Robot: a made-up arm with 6 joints. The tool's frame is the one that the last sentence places. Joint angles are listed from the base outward.
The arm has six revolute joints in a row. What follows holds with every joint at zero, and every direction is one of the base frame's. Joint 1 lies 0.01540 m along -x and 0.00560 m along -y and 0.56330 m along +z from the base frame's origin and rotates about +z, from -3.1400 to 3.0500 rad. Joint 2 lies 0.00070 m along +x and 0.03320 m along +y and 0.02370 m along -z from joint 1 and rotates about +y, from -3.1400 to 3.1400 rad. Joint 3 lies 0.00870 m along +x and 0.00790 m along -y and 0.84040 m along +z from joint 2 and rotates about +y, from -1.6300 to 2.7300 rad. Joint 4 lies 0.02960 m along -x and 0.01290 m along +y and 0.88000 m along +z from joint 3 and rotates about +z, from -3.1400 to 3.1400 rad. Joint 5 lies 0.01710 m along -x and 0.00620 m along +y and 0.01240 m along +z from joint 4 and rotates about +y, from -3.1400 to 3.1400 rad. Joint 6 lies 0.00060 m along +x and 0.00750 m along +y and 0.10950 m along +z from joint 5 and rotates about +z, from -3.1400 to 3.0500 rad. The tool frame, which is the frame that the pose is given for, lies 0.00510 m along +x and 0.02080 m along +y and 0.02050 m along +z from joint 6; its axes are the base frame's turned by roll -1.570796, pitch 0.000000 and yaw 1.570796 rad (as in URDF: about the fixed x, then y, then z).
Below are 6 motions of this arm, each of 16 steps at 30 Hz.
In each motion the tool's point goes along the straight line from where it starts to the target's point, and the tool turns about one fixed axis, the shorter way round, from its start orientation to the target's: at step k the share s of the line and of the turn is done. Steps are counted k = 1, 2, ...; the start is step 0. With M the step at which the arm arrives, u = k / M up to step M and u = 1 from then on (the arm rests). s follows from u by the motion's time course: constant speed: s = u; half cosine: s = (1 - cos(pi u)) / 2; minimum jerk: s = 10 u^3 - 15 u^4 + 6 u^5.
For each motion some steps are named. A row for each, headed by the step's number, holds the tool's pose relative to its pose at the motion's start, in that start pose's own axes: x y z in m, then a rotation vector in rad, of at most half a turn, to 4 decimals.
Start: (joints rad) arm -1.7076 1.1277 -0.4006 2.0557 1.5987 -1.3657
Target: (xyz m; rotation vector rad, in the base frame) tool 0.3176 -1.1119 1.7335 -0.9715 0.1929 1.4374
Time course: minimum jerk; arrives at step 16
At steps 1, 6, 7, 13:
1: 0.0001 -0.0009 0.0001 -0.0002 0.0003 -0.0004
6: 0.0129 -0.1176 0.0141 -0.0193 0.0354 -0.0454
7: 0.0180 -0.1642 0.0197 -0.0269 0.0495 -0.0633
13: 0.0447 -0.4066 0.0488 -0.0666 0.1225 -0.1569

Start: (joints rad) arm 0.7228 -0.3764 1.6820 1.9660 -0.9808 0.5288
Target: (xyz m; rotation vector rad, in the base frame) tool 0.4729 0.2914 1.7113 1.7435 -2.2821 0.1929
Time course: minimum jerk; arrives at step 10
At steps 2, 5, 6, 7, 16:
2: 0.0063 0.0030 -0.0039 0.0032 -0.0184 0.0083
5: 0.0542 0.0262 -0.0338 0.0272 -0.1588 0.0717
6: 0.0740 0.0358 -0.0462 0.0372 -0.2168 0.0979
7: 0.0907 0.0439 -0.0566 0.0456 -0.2658 0.1201
16: 0.1084 0.0525 -0.0676 0.0545 -0.3176 0.1434

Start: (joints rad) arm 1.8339 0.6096 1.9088 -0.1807 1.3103 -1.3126
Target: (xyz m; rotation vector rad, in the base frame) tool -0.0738 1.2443 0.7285 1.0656 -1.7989 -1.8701
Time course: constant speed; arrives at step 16
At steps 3, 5, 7, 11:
3: -0.0199 0.0636 -0.0657 -0.0669 -0.1781 -0.1295
5: -0.0331 0.1060 -0.1094 -0.1114 -0.2968 -0.2158
7: -0.0464 0.1484 -0.1532 -0.1560 -0.4155 -0.3022
11: -0.0729 0.2333 -0.2408 -0.2451 -0.6529 -0.4749

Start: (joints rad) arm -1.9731 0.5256 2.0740 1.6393 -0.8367 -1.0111
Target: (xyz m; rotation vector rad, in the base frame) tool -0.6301 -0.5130 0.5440 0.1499 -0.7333 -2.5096
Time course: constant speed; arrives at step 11
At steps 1, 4, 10, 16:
1: -0.0373 -0.0069 0.0068 0.0030 -0.0818 -0.0769
4: -0.1491 -0.0276 0.0271 0.0120 -0.3272 -0.3075
10: -0.3728 -0.0690 0.0678 0.0300 -0.8180 -0.7688
16: -0.4101 -0.0760 0.0746 0.0330 -0.8998 -0.8457

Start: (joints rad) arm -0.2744 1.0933 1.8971 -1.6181 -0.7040 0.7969
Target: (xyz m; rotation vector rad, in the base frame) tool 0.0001 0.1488 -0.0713 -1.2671 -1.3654 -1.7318
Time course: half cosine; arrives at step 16
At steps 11, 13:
11: 0.5600 0.0482 -0.4417 0.7354 0.1115 0.7164
13: 0.6594 0.0567 -0.5200 0.8658 0.1312 0.8434

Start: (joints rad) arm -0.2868 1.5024 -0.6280 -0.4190 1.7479 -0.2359
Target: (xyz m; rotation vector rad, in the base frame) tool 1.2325 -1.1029 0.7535 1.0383 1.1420 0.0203
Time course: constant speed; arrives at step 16
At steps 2, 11, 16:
2: -0.0651 -0.0660 -0.0350 0.0844 -0.0285 -0.0574
11: -0.3581 -0.3632 -0.1924 0.4640 -0.1565 -0.3159
16: -0.5209 -0.5284 -0.2799 0.6749 -0.2277 -0.4595

